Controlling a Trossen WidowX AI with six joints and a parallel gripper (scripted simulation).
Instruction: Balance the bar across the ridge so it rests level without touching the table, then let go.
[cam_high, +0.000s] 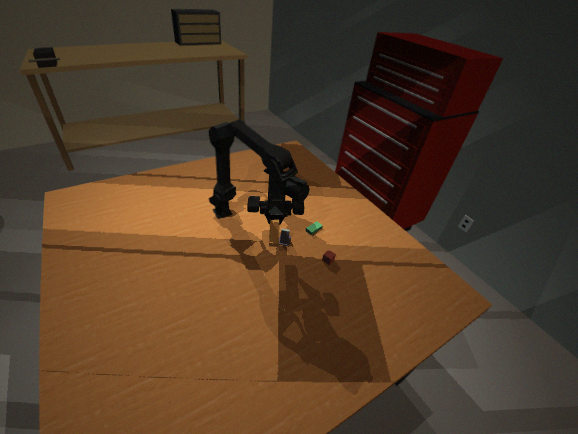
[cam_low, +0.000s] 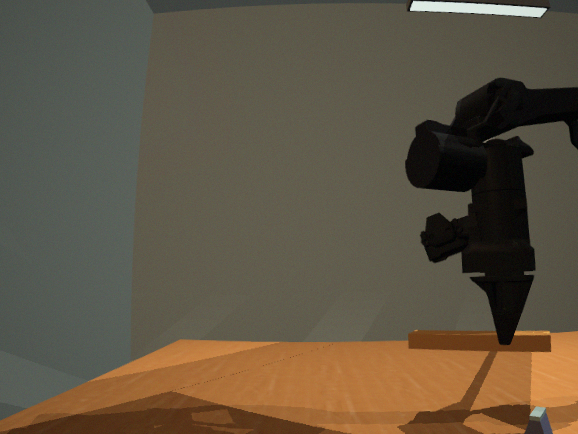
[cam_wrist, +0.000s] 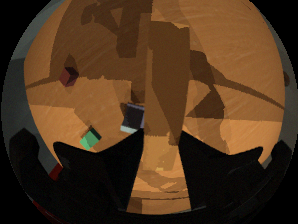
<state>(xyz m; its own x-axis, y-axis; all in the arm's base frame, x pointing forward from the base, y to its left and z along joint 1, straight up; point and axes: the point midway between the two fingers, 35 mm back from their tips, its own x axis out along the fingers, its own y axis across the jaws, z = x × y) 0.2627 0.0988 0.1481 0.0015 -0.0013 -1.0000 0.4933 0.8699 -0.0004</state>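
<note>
Now: the green block 10 mm behind my gripper tip, 190 mm to the left of it and 110 mm below it. Round my gripper tip: red block (150 mm ahead, 150 mm to the left, 100 mm below); bar (30 mm ahead, 10 mm to the right).
</note>
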